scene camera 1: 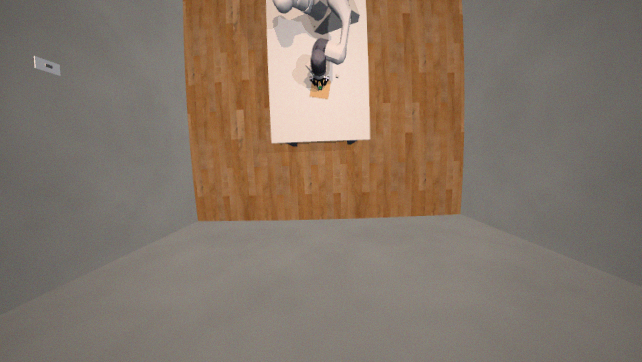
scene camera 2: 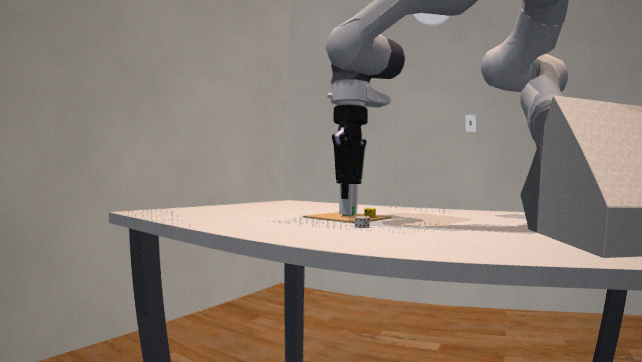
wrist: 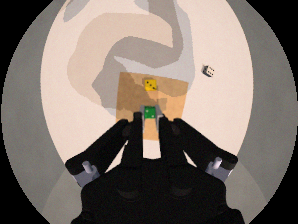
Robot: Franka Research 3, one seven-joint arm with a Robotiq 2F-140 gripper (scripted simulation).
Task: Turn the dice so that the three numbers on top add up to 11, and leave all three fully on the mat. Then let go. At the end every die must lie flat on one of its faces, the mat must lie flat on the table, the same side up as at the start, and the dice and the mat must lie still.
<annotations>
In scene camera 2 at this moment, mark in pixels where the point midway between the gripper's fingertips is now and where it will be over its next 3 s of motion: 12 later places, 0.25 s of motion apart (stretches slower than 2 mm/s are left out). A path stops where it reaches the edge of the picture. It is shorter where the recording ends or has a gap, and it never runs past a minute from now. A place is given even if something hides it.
My gripper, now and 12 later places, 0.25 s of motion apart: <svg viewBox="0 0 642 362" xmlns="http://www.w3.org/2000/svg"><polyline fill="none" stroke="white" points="348,214 347,213 346,202 345,185 346,175 348,171 349,165 350,164 352,166 353,167 354,168 354,168 355,169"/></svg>
</annotations>
